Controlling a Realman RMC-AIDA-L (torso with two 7-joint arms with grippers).
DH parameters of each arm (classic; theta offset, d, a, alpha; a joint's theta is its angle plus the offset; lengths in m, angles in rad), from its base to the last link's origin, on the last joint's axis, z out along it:
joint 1: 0 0.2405 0 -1.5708
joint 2: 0 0 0 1.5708
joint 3: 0 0.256 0 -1.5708
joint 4: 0 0 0 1.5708
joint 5: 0 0.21 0 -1.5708
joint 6: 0 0 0 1.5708
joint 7: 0 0.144 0 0
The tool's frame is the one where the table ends.
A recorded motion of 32 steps. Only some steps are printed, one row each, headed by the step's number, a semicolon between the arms.
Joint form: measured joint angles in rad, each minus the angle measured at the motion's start. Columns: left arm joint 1, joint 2, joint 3, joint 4, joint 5, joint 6, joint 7; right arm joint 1, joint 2, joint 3, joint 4, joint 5, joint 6, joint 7.
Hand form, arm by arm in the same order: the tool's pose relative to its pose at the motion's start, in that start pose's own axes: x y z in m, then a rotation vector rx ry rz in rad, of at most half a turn. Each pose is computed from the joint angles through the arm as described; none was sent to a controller.
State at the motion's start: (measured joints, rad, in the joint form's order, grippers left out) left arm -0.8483 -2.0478 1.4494 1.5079 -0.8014 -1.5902 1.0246; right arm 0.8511 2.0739 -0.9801 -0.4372 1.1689 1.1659 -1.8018
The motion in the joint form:
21: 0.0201 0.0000 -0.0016 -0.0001 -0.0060 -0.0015 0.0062; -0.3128 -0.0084 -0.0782 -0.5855 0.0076 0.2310 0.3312
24: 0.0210 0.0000 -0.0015 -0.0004 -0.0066 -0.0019 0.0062; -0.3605 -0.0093 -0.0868 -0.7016 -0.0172 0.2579 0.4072
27: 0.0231 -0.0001 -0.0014 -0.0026 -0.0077 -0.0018 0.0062; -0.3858 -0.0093 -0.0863 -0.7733 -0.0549 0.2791 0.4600
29: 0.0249 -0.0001 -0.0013 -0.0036 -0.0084 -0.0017 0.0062; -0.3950 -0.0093 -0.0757 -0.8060 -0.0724 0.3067 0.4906
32: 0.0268 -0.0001 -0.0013 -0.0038 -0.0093 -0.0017 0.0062; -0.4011 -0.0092 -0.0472 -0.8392 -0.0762 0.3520 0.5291
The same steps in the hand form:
21: -0.0063 0.0025 0.0008 -0.0077 0.0011 -0.0141; -0.0042 0.0095 -0.0852 0.0584 -0.0335 0.0670
24: -0.0066 0.0027 0.0009 -0.0087 0.0011 -0.0151; -0.0073 0.0130 -0.1004 0.0861 -0.0104 0.0746
27: -0.0076 0.0031 0.0014 -0.0111 0.0010 -0.0186; -0.0076 0.0151 -0.1101 0.1071 0.0232 0.0829
29: -0.0083 0.0033 0.0016 -0.0124 0.0009 -0.0210; -0.0079 0.0171 -0.1160 0.1079 0.0370 0.0965
32: -0.0088 0.0036 0.0018 -0.0133 0.0013 -0.0230; -0.0104 0.0196 -0.1247 0.1026 0.0326 0.1240

